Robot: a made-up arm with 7 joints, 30 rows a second.
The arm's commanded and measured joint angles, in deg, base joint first. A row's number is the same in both.
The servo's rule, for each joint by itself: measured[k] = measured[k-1] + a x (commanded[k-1-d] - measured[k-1]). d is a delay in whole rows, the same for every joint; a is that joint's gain. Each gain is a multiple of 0.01, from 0.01 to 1. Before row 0 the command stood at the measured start. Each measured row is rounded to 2 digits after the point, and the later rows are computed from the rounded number. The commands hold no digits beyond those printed.
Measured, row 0:
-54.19 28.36 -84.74 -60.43 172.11 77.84 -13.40
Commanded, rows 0 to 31:
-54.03 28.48 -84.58 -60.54 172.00 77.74 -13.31
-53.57 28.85 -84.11 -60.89 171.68 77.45 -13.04
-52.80 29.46 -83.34 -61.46 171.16 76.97 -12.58
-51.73 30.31 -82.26 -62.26 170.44 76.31 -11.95
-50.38 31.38 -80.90 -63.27 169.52 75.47 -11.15
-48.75 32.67 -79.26 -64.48 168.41 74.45 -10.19
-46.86 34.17 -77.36 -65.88 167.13 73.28 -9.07
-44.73 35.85 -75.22 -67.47 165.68 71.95 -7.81
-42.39 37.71 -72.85 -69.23 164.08 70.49 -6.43
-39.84 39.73 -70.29 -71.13 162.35 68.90 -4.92
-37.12 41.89 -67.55 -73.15 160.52 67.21 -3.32
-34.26 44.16 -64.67 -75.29 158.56 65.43 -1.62
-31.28 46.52 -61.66 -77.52 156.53 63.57 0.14
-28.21 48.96 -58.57 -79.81 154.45 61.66 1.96
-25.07 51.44 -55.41 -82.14 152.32 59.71 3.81
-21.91 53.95 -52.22 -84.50 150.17 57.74 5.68
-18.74 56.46 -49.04 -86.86 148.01 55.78 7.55
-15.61 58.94 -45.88 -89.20 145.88 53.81 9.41
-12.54 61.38 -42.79 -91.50 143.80 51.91 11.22
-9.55 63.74 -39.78 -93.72 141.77 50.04 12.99
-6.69 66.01 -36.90 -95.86 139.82 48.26 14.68
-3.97 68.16 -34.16 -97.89 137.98 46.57 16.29
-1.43 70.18 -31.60 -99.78 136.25 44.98 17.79
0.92 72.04 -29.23 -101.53 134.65 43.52 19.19
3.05 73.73 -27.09 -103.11 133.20 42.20 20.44
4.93 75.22 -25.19 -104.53 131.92 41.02 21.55
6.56 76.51 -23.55 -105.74 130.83 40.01 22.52
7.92 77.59 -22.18 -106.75 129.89 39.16 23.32
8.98 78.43 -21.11 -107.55 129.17 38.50 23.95
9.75 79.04 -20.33 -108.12 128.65 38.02 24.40
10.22 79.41 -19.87 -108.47 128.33 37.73 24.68
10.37 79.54 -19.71 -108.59 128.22 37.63 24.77
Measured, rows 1 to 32:
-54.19 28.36 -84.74 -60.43 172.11 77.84 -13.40
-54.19 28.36 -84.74 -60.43 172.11 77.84 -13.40
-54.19 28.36 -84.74 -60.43 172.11 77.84 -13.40
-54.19 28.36 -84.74 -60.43 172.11 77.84 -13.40
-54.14 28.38 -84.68 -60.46 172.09 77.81 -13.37
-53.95 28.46 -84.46 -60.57 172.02 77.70 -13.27
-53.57 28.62 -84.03 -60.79 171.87 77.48 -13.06
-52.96 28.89 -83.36 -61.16 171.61 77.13 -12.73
-52.11 29.29 -82.43 -61.69 171.23 76.63 -12.26
-51.00 29.83 -81.23 -62.39 170.72 75.98 -11.64
-49.63 30.52 -79.76 -63.26 170.07 75.17 -10.87
-48.01 31.37 -78.03 -64.31 169.28 74.20 -9.95
-46.16 32.38 -76.06 -65.54 168.34 73.09 -8.89
-44.07 33.56 -73.87 -66.94 167.26 71.83 -7.70
-41.78 34.89 -71.47 -68.49 166.05 70.44 -6.39
-39.30 36.37 -68.89 -70.19 164.70 68.94 -4.96
-36.65 37.99 -66.14 -72.02 163.23 67.33 -3.43
-33.86 39.75 -63.26 -73.97 161.65 65.63 -1.81
-30.96 41.62 -60.28 -76.01 159.97 63.85 -0.12
-27.97 43.59 -57.22 -78.13 158.21 62.02 1.62
-24.92 45.65 -54.11 -80.31 156.37 60.15 3.40
-21.85 47.78 -50.98 -82.53 154.48 58.25 5.20
-18.78 49.96 -47.87 -84.77 152.56 56.35 7.01
-15.73 52.16 -44.80 -87.01 150.62 54.46 8.80
-12.75 54.38 -41.80 -89.22 148.68 52.60 10.56
-9.85 56.58 -38.90 -91.39 146.75 50.79 12.28
-7.07 58.76 -36.13 -93.49 144.86 49.05 13.93
-4.43 60.88 -33.51 -95.50 143.02 47.39 15.51
-1.96 62.94 -31.07 -97.40 141.25 45.83 16.99
0.31 64.90 -28.84 -99.18 139.57 44.39 18.36
2.37 66.76 -26.83 -100.82 138.00 43.08 19.61
4.20 68.49 -25.06 -102.30 136.54 41.90 20.72
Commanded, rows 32 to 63:
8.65 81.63 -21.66 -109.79 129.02 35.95 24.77
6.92 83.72 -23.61 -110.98 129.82 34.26 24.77
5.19 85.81 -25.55 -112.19 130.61 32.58 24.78
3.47 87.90 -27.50 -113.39 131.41 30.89 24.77
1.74 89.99 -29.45 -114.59 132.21 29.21 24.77
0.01 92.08 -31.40 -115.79 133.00 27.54 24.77
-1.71 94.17 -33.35 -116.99 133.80 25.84 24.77
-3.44 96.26 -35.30 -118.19 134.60 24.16 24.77
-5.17 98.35 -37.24 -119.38 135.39 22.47 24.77
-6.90 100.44 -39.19 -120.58 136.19 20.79 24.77
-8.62 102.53 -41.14 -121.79 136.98 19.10 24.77
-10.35 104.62 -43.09 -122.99 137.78 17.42 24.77
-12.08 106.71 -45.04 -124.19 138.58 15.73 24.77
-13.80 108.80 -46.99 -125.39 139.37 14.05 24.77
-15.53 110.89 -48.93 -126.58 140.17 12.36 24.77
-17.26 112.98 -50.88 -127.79 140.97 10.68 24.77
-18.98 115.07 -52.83 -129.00 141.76 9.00 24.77
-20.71 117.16 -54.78 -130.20 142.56 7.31 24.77
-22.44 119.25 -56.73 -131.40 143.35 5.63 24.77
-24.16 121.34 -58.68 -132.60 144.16 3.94 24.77
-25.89 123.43 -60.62 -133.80 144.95 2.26 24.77
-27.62 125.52 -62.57 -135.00 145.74 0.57 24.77
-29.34 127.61 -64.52 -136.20 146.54 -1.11 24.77
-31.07 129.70 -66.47 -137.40 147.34 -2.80 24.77
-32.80 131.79 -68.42 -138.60 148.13 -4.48 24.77
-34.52 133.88 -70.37 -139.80 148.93 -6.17 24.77
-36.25 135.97 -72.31 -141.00 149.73 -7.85 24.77
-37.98 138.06 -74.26 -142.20 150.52 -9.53 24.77
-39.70 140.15 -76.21 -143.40 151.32 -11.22 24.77
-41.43 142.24 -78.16 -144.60 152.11 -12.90 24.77
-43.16 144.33 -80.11 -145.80 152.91 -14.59 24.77
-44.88 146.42 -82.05 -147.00 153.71 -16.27 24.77
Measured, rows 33 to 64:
5.78 70.08 -23.56 -103.61 135.21 40.88 21.69
7.09 71.51 -22.33 -104.74 134.03 40.02 22.50
8.12 72.77 -21.40 -105.67 133.00 39.33 23.15
8.86 73.85 -20.76 -106.40 132.14 38.82 23.64
8.79 75.09 -21.10 -107.25 131.58 37.96 23.98
8.17 76.47 -22.05 -108.18 131.26 36.85 24.22
7.19 77.96 -23.38 -109.18 131.14 35.57 24.39
5.96 79.55 -24.95 -110.23 131.19 34.17 24.50
4.57 81.22 -26.66 -111.32 131.37 32.68 24.58
3.07 82.96 -28.46 -112.44 131.66 31.14 24.64
1.49 84.75 -30.32 -113.58 132.05 29.55 24.68
-0.14 86.59 -32.21 -114.73 132.51 27.93 24.71
-1.80 88.47 -34.12 -115.89 133.03 26.29 24.73
-3.48 90.39 -36.05 -117.06 133.60 24.64 24.74
-5.18 92.33 -37.98 -118.24 134.21 22.98 24.75
-6.89 94.30 -39.92 -119.43 134.85 21.31 24.76
-8.60 96.29 -41.87 -120.62 135.52 19.64 24.76
-10.32 98.29 -43.82 -121.81 136.21 17.96 24.76
-12.04 100.31 -45.76 -123.00 136.92 16.28 24.76
-13.76 102.34 -47.71 -124.20 137.65 14.60 24.76
-15.48 104.38 -49.66 -125.40 138.39 12.92 24.76
-17.21 106.42 -51.61 -126.60 139.14 11.24 24.76
-18.94 108.47 -53.56 -127.80 139.90 9.56 24.76
-20.66 110.53 -55.51 -129.00 140.67 7.87 24.76
-22.39 112.59 -57.45 -130.20 141.44 6.19 24.76
-24.12 114.66 -59.40 -131.40 142.21 4.50 24.76
-25.84 116.73 -61.35 -132.60 142.99 2.82 24.76
-27.57 118.81 -63.30 -133.80 143.77 1.13 24.76
-29.30 120.89 -65.25 -135.00 144.55 -0.55 24.76
-31.02 122.97 -67.20 -136.20 145.34 -2.24 24.76
-32.75 125.05 -69.14 -137.40 146.13 -3.92 24.76
-34.48 127.13 -71.09 -138.60 146.92 -5.60 24.76

